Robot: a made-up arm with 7 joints. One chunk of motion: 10 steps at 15 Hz.
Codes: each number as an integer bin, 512 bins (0 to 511) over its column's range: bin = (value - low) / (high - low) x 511, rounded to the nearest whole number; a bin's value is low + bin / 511 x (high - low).
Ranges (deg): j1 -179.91..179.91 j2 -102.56..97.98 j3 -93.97..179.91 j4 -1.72..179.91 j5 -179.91..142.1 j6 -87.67..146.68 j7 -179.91..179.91
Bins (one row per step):
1: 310 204 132 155 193 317 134
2: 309 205 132 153 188 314 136
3: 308 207 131 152 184 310 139
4: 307 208 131 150 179 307 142
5: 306 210 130 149 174 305 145
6: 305 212 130 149 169 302 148
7: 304 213 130 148 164 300 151
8: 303 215 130 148 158 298 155
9: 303 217 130 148 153 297 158
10: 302 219 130 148 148 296 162
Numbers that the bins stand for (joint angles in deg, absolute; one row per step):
1: 38.38 -22.50 -23.22 53.37 -58.29 57.71 -85.55
2: 37.67 -22.11 -23.22 52.66 -61.44 56.33 -84.15
3: 36.97 -21.32 -23.76 52.31 -63.96 54.50 -82.03
4: 36.26 -20.93 -23.76 51.60 -67.11 53.12 -79.92
5: 35.56 -20.15 -24.29 51.24 -70.26 52.21 -77.81
6: 34.86 -19.36 -24.29 51.24 -73.41 50.83 -75.70
7: 34.15 -18.97 -24.29 50.89 -76.56 49.91 -73.58
8: 33.45 -18.18 -24.29 50.89 -80.35 49.00 -70.77
9: 33.45 -17.40 -24.29 50.89 -83.50 48.54 -68.65
10: 32.74 -16.61 -24.29 50.89 -86.65 48.08 -65.84

